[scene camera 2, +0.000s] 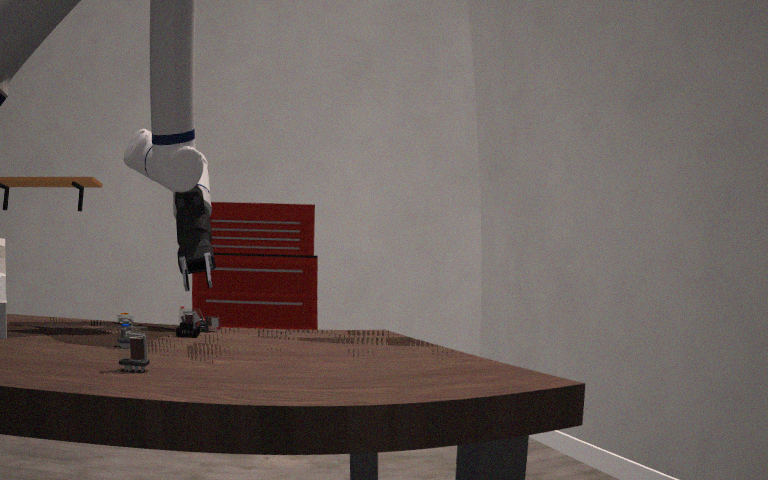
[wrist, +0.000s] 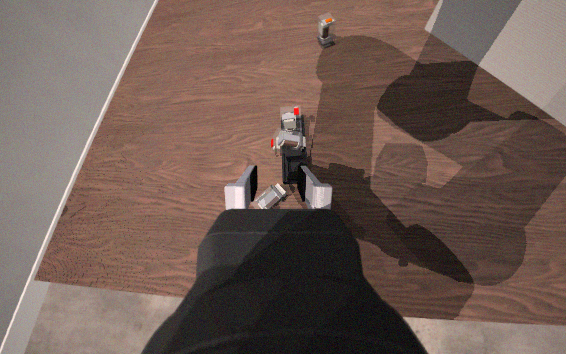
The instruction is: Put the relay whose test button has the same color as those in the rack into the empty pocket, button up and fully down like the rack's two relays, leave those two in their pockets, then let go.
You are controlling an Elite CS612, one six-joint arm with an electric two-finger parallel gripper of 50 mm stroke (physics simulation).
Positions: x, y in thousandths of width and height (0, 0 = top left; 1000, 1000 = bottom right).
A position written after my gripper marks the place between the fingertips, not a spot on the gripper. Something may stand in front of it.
Observation:
I see my gripper (scene camera 2: 258, 597) and a black rack (wrist: 517, 451).
My gripper also shows in the wrist view (wrist: 490, 499).

